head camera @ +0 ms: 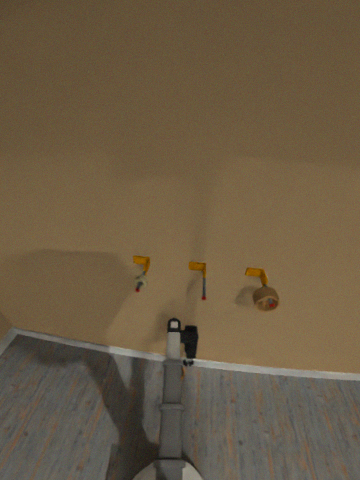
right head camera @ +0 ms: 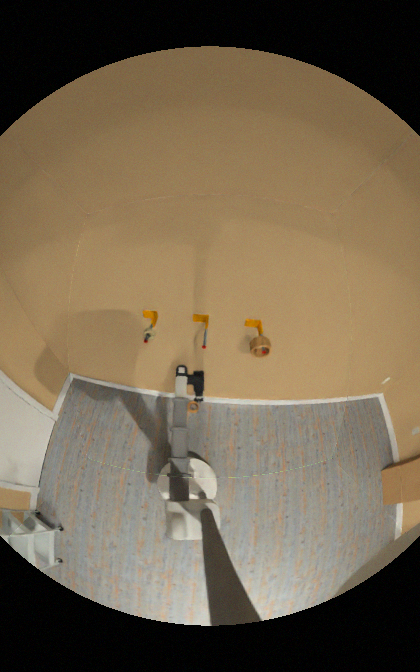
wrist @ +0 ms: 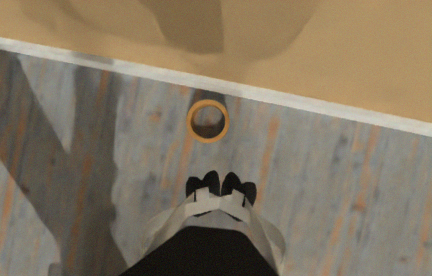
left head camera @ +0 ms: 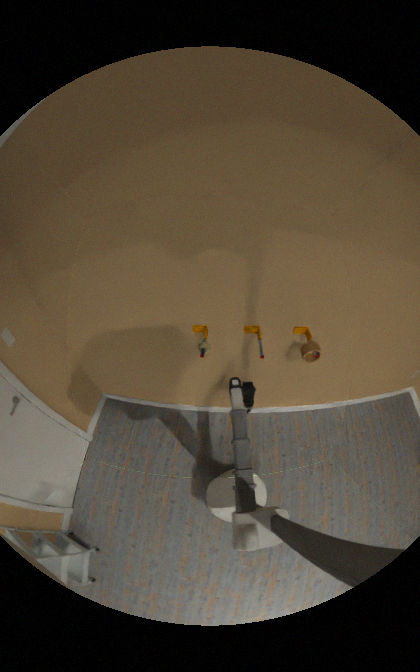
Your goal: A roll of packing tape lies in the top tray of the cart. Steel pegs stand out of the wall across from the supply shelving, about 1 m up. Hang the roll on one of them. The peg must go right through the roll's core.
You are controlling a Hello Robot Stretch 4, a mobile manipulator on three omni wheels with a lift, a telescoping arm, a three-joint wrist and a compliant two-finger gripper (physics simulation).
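Places are measured from the robot's base along level axes (x ahead, y left, z up), in metres.
Pixels of known places: gripper, fingertip midpoint: (head camera: 188, 364) (wrist: 221, 186).
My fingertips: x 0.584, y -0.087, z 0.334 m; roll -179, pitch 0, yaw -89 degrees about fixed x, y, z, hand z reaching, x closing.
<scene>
Behind a point stands the place of what it marks.
An orange-tan tape roll (wrist: 189, 123) @(x 0.651, y -0.001, z 0.022 m) (right head camera: 189, 408) lies flat on the floor near the wall's foot; the arm and gripper partly hide it in the head camera view. My gripper (wrist: 221, 186) @(x 0.584, y -0.087, z 0.335 m) (head camera: 188, 362) @(x 0.584, y -0.087, z 0.335 m) (right head camera: 199, 398) is shut and empty, its fingertips almost together. It hangs above the floor, and the roll shows beyond its tips in the wrist view. Three steel pegs with red tips stand out of the wall. The middle peg (head camera: 204, 287) @(x 0.613, y -0.112, z 0.957 m) (left head camera: 261, 348) is bare. The right peg carries a brown roll (head camera: 259, 297) @(x 0.576, y -0.321, z 0.948 m) (left head camera: 307, 349) (right head camera: 256, 344). The left peg (head camera: 138, 286) @(x 0.606, y 0.141, z 0.957 m) carries a small pale ring.
The pegs have orange brackets on the tan wall (head camera: 180, 210) @(x 0.751, y -0.009, z 1.211 m), and a white baseboard (head camera: 240, 367) @(x 0.684, y -0.486, z 0.037 m) runs below. A pale wheeled cart (left head camera: 75, 567) stands at the lower left. A white door (left head camera: 30, 450) is at the left. A brown box-like object (right head camera: 402, 482) juts in at the right.
</scene>
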